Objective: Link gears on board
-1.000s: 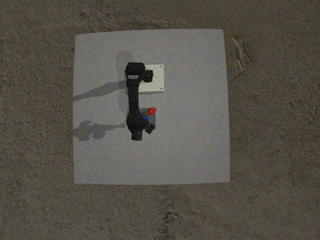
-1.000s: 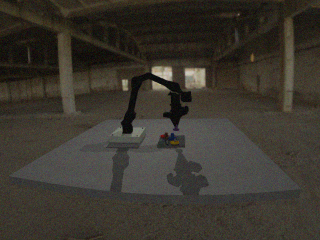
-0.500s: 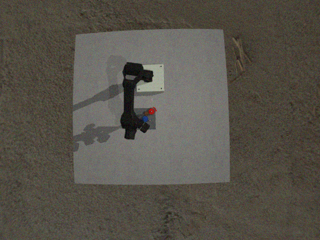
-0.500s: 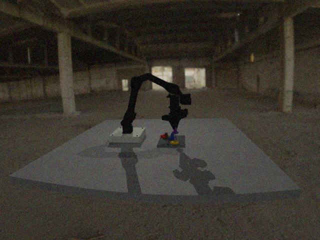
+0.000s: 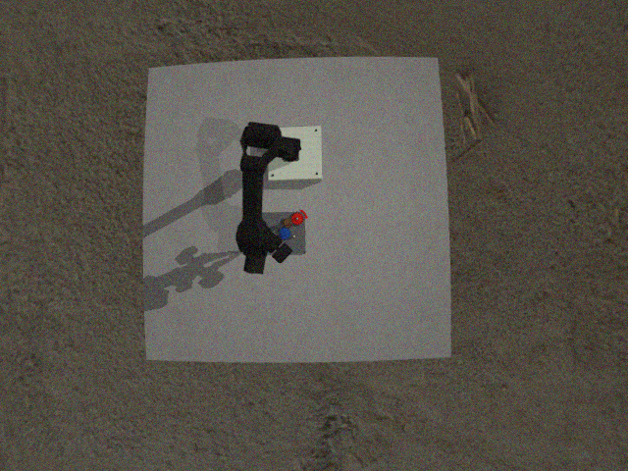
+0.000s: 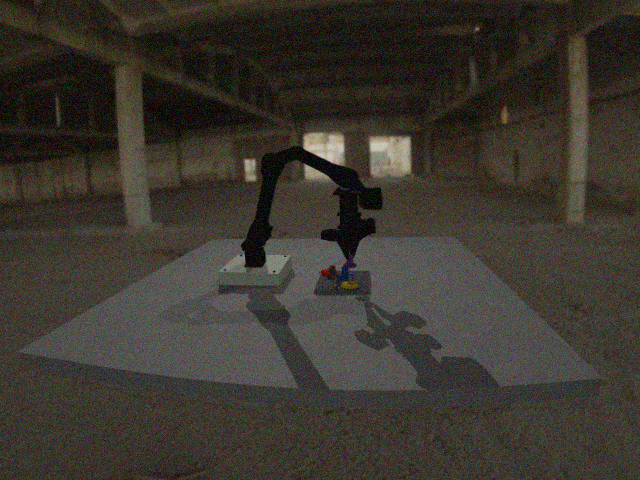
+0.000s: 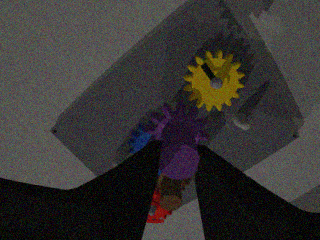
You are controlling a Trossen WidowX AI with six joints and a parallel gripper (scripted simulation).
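The blue gear lies 20 mm behind my gripper tip, 40 mm to the left of it and 60 mm below it. Also, from my gripper tip: brown gear: 60 mm behind, 50 mm to the left, 60 mm below; then purple gear: 10 mm below; then yellow gear: 40 mm to the right, 70 mm below.
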